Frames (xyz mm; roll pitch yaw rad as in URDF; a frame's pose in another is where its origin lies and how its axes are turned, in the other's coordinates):
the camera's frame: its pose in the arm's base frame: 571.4 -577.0 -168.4 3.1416 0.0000 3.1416
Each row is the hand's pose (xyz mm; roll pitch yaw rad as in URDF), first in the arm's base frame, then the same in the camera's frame.
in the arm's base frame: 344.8 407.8 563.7 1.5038 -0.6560 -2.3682
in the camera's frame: 226.6 984.8 -732.1 -1.6378 0.6560 -0.7734
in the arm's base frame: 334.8 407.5 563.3 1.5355 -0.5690 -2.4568
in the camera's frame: 236.6 984.5 -731.7 -1.6061 0.5690 -0.6848
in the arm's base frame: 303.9 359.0 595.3 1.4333 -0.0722 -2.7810
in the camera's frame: 267.5 936.0 -763.7 -1.7083 0.0722 -0.3606
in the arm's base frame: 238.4 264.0 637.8 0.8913 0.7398 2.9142
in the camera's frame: 333.0 841.0 -806.2 -2.2503 -0.7398 0.2274
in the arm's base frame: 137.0 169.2 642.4 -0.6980 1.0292 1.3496
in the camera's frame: 434.4 746.2 -810.8 2.4436 -1.0292 1.7920
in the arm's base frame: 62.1 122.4 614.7 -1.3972 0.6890 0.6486
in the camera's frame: 509.3 699.4 -783.1 1.7444 -0.6890 2.4930
